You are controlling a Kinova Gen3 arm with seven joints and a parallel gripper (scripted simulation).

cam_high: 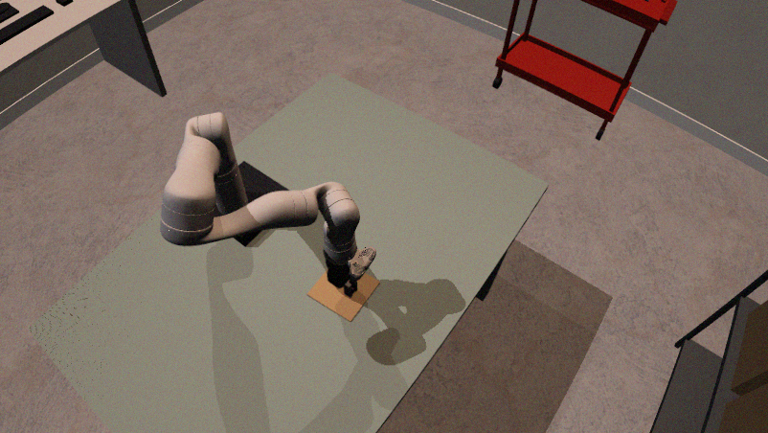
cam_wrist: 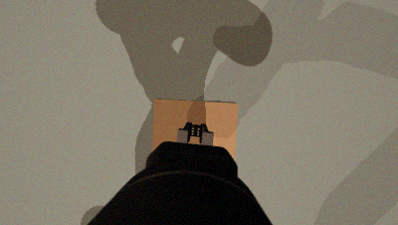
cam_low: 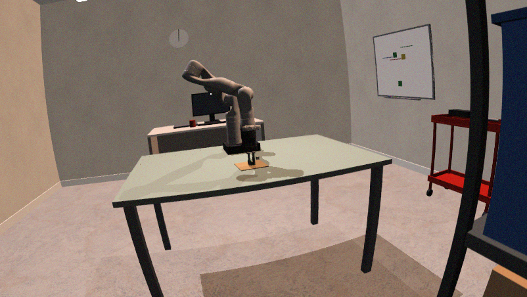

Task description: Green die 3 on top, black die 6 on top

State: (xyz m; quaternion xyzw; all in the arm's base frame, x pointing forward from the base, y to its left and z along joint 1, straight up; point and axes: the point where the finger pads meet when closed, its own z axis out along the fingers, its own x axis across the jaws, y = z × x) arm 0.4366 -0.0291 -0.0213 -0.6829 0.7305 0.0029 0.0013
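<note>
My gripper is now 10 mm above the black die. The rest, counted from my hand: green die: 50 mm behind, 20 mm below; white die: 130 mm behind, 70 mm to the left, 20 mm below; orange mat: 30 mm below, 20 mm behind.
</note>
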